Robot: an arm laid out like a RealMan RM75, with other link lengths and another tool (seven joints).
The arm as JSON. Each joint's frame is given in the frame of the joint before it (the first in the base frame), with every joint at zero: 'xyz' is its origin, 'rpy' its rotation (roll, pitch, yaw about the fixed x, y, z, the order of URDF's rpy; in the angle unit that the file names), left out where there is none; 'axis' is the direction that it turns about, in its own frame. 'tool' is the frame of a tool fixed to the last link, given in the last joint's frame.
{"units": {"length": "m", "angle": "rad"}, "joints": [
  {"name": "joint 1", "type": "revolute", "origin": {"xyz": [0.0, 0.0, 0.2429]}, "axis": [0.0, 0.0, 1.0]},
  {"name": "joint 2", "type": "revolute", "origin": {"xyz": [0.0, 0.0, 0.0], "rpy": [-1.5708, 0.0, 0.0]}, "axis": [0.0, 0.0, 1.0]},
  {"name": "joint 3", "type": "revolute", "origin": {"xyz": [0.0, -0.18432, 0.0], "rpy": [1.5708, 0.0, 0.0]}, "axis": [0.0, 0.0, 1.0]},
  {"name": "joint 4", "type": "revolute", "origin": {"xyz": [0.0, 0.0, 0.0], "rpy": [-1.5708, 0.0, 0.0]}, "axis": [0.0, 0.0, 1.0]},
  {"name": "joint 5", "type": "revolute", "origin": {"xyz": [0.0, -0.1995, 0.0], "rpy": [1.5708, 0.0, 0.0]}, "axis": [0.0, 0.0, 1.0]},
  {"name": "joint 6", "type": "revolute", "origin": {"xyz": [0.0, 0.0, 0.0], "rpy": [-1.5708, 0.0, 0.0]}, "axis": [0.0, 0.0, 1.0]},
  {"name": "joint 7", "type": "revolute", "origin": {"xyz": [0.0, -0.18, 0.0], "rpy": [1.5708, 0.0, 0.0]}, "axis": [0.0, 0.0, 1.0]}
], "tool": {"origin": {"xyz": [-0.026, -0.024, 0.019], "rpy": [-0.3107, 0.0, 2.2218]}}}
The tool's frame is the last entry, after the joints.
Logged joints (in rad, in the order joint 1, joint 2, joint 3, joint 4, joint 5, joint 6, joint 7), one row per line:
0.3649 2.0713 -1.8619 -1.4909 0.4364 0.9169 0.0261
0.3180 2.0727 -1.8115 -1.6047 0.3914 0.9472 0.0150
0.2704 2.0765 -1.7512 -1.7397 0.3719 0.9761 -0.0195
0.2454 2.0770 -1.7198 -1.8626 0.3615 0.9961 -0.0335
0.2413 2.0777 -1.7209 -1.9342 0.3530 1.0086 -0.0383
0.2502 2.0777 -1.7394 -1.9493 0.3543 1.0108 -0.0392
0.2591 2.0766 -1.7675 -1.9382 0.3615 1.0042 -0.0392
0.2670 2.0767 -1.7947 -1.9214 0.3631 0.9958 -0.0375
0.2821 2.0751 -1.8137 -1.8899 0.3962 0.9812 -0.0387
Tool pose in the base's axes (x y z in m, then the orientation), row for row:
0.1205 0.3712 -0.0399 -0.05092 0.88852 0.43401 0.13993
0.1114 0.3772 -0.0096 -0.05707 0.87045 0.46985 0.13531
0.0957 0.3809 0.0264 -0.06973 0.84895 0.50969 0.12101
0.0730 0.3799 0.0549 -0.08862 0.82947 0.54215 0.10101
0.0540 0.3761 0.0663 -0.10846 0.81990 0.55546 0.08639
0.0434 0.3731 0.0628 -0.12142 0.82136 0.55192 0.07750
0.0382 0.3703 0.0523 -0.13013 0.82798 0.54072 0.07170
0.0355 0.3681 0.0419 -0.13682 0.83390 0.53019 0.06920
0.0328 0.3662 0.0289 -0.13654 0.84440 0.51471 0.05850
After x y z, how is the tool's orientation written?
As a quaternion, x y z w.
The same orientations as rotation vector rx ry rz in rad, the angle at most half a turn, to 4 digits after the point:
-0.1471 2.5671 1.2540
-0.1653 2.5215 1.3610
-0.2036 2.4793 1.4885
-0.2618 2.4505 1.6017
-0.3232 2.4431 1.6551
-0.3637 2.4603 1.6532
-0.3911 2.4887 1.6253
-0.4119 2.5103 1.5960
-0.4137 2.5583 1.5594

